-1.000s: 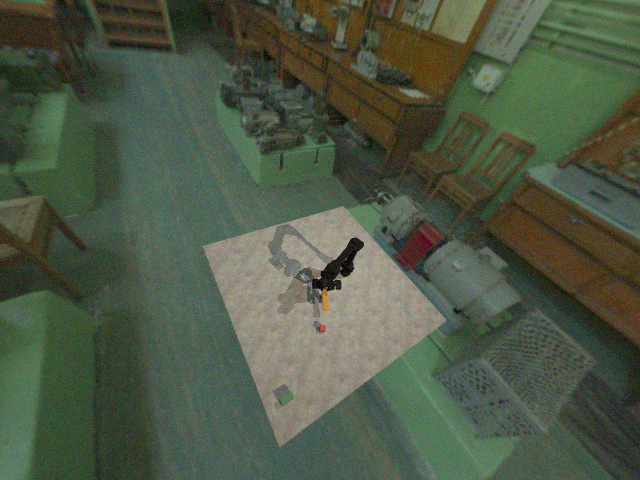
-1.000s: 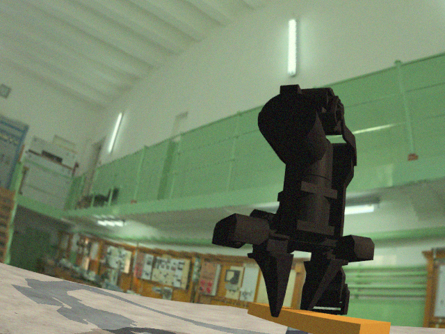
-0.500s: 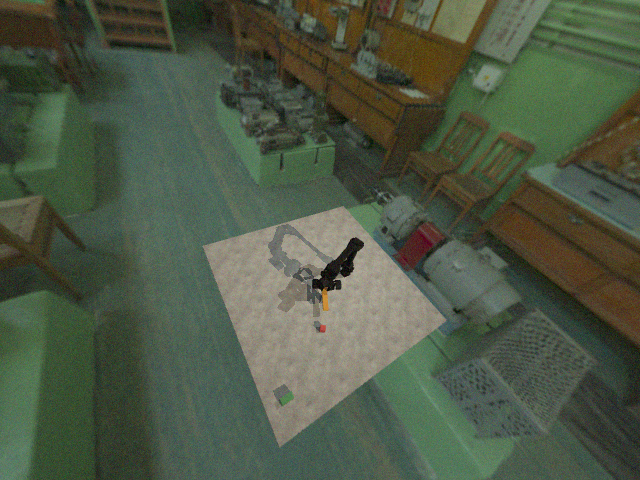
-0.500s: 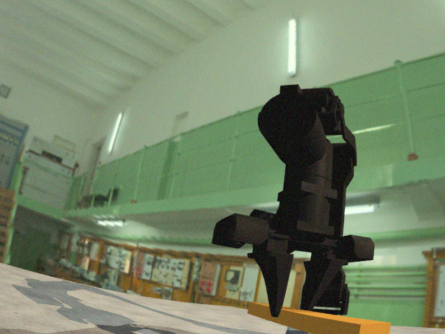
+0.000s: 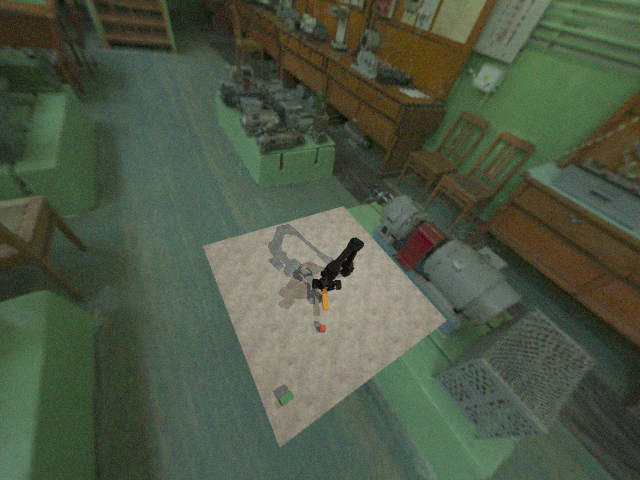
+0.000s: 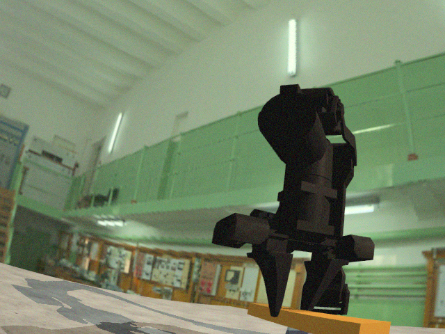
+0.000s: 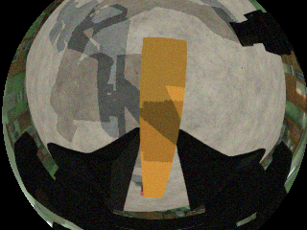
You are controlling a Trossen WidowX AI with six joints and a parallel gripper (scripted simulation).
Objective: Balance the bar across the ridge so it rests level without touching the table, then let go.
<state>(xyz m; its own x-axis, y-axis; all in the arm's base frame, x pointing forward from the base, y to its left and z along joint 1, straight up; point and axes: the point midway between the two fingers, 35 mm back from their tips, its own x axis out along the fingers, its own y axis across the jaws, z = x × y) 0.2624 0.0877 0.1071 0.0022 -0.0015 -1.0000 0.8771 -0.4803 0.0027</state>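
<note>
The orange bar is 1 cm ahead of my gripper tip and 2 cm to the left of it. The rest, counted from my gripper tip: red ball 12 cm ahead, 20 cm to the left, 6 cm below.
</note>
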